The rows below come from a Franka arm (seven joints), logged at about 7 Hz.
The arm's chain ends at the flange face. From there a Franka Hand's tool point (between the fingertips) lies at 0.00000 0.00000 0.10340 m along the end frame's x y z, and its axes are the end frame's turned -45 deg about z.
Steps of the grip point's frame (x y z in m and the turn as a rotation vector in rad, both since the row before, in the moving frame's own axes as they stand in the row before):
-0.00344 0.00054 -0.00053 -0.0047 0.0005 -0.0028
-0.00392 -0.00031 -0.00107 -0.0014 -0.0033 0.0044
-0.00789 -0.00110 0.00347 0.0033 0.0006 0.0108
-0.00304 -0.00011 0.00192 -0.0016 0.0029 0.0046
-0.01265 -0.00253 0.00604 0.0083 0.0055 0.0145
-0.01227 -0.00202 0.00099 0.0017 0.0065 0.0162
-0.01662 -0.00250 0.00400 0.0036 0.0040 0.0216
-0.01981 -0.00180 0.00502 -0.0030 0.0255 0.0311
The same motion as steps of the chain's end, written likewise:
-0.00243 0.00251 -0.00053 -0.0030 0.0037 -0.0028
-0.00285 0.00221 -0.00107 -0.0033 -0.0013 0.0044
-0.00616 0.00509 0.00347 0.0028 -0.0019 0.0108
-0.00256 0.00217 0.00192 0.0009 0.0032 0.0046
-0.01054 0.00817 0.00605 0.0098 -0.0020 0.0145
-0.01046 0.00784 0.00099 0.0058 0.0034 0.0162
-0.01356 0.01054 0.00400 0.0054 0.0003 0.0216
-0.01739 0.01435 0.00505 0.0159 0.0202 0.0311

